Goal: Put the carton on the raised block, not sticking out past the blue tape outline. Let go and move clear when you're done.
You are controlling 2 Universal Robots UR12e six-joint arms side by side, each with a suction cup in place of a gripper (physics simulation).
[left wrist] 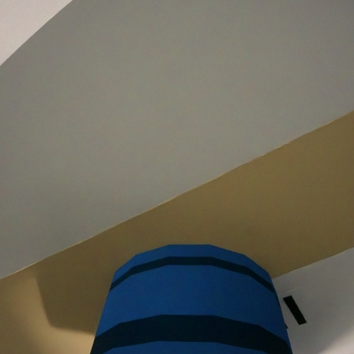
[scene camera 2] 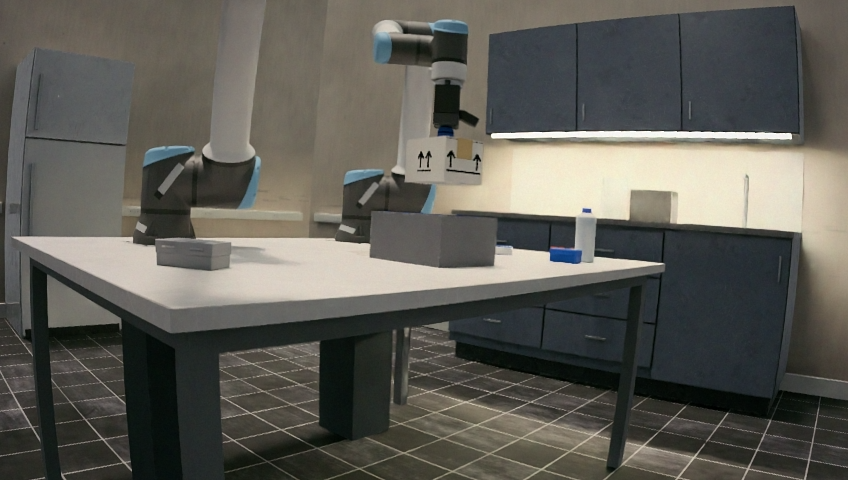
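Seen in the pictures: left arm's base, link origin: point(scene camera 2: 360, 241).
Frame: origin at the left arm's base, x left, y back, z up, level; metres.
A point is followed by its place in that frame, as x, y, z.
The carton point(scene camera 2: 437, 169) {-0.465, -0.725, 0.227} point(left wrist: 175, 110) is white with black arrows and a tan tape strip point(left wrist: 300, 175) across its top. It hangs upright in the air above the grey raised block point(scene camera 2: 406, 239) {-0.501, -0.672, 0.056}, with a gap between them. My left gripper point(scene camera 2: 445, 132) point(left wrist: 192, 295), a blue suction cup, is on the carton's top and holds it. In the left wrist view the carton's top fills most of the picture and hides the block. The blue tape outline cannot be made out in either view. My right gripper does not show.
On the white table point(scene camera 2: 267, 291) {-1.086, -0.930, 0.000} stand a grey lidded box point(scene camera 2: 193, 254) {-1.065, -0.657, 0.027} at the left, and a white bottle point(scene camera 2: 586, 237) {0.118, -0.861, 0.078} and a small blue box point(scene camera 2: 565, 255) {0.013, -0.843, 0.023} right of the block. A small white item point(scene camera 2: 504, 250) {0.090, -0.580, 0.015} lies behind the block's right side.
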